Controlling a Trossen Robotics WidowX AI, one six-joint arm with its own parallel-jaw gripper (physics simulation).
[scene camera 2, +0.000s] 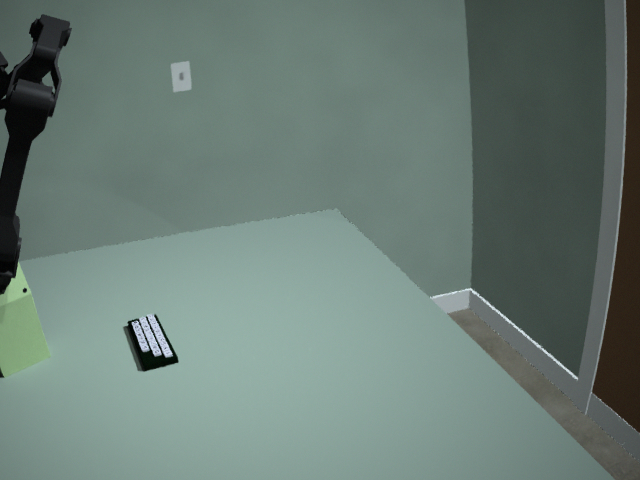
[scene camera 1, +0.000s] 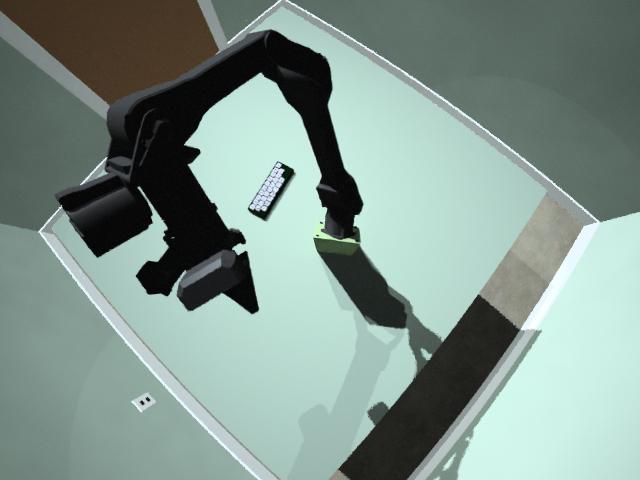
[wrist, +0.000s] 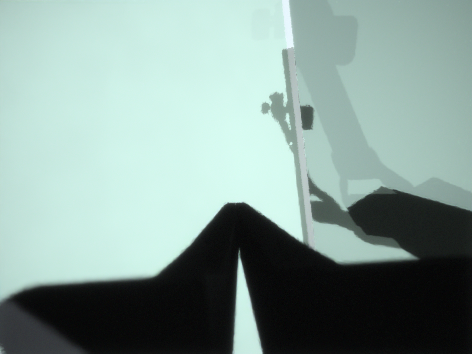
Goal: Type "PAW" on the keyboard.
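Seen in the pictures: gripper, fingertip midpoint: (scene camera 1: 255, 311) (wrist: 235, 212); arm's base at its link origin: (scene camera 1: 338, 232).
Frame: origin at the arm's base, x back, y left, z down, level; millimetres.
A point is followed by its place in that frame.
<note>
A small black keyboard with rows of white keys (scene camera 1: 268, 191) @(x -283, y -32, z 182 mm) (scene camera 2: 150, 336) @(x -283, y -46, z 178 mm) lies flat on the pale green table. The letters on its keys are too small to read. My gripper (scene camera 1: 255, 311) @(x -13, y 205, z -287 mm) (wrist: 235, 212) @(x -13, y 205, z -287 mm) is shut and empty, its two fingertips meeting in the wrist view. In the first scene view it hangs high above the table, apart from the keyboard, which shows up and to the right of it. The gripper does not show clearly in the second scene view, and the keyboard does not show in the wrist view.
The arm stands on a light green block (scene camera 1: 336, 245) @(x 12, y 24, z 31 mm) (scene camera 2: 23, 335) @(x -28, y -26, z 128 mm), to one side of the keyboard. The arm's upper links arch over the table (scene camera 1: 413, 206) @(x 149, y -250, z 194 mm) (scene camera 2: 310, 392) @(x -498, y -329, z 194 mm). Walls surround it, and a brown door (scene camera 1: 124, 41) stands at the upper left of the first scene view.
</note>
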